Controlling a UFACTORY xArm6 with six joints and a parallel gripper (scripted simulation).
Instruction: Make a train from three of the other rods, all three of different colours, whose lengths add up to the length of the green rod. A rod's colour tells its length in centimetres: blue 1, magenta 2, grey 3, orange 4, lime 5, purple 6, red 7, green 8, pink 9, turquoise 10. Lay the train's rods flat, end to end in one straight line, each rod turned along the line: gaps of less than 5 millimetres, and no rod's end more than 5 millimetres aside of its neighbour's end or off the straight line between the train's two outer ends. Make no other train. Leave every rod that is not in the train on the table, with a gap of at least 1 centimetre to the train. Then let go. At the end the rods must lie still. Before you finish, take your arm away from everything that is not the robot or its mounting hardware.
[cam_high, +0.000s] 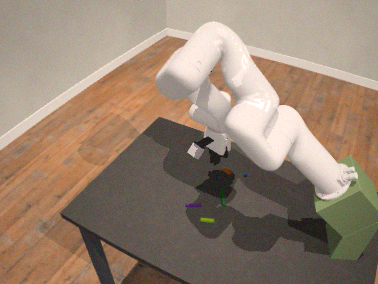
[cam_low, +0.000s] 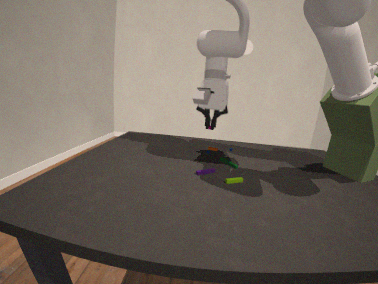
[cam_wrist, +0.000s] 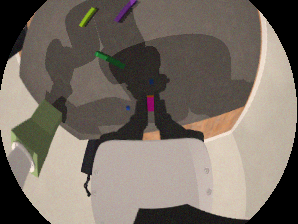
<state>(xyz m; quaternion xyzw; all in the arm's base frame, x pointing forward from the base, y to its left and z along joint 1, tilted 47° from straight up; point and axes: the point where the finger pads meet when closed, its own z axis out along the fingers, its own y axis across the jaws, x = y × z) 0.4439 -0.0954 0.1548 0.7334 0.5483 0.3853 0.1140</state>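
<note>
The orange rod lies 1 cm behind my hand, 8 cm to the right of it and 12 cm below it. The rest, counted from my hand: purple rod: 2 cm behind, 16 cm to the left, 12 cm below; green rod: 8 cm behind, 6 cm to the left, 12 cm below; magenta rod: 1 cm to the right, 2 cm below.
</note>
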